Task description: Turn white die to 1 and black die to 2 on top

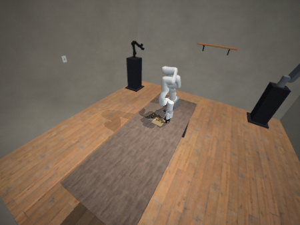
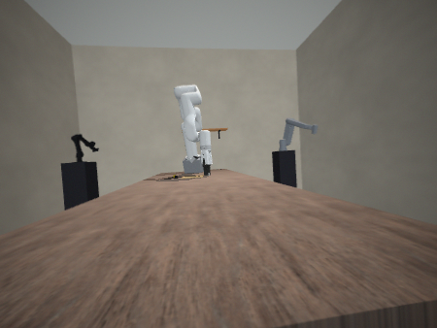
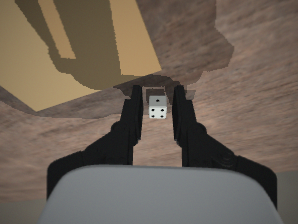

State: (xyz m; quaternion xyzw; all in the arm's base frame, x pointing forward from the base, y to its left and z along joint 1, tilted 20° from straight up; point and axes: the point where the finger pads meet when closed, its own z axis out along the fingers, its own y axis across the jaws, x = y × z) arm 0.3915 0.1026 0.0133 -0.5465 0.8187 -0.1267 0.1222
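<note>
Right now my hand is 1 cm to the right of the white die and 2 cm above it. From my hand the other things lie so: tan mat (5 cm ahead, 10 cm to the right, 2 cm below); then small yellow die (3 cm behind, 23 cm to the right, 2 cm below); then black die (3 cm ahead, 21 cm to the right, 2 cm below).
</note>
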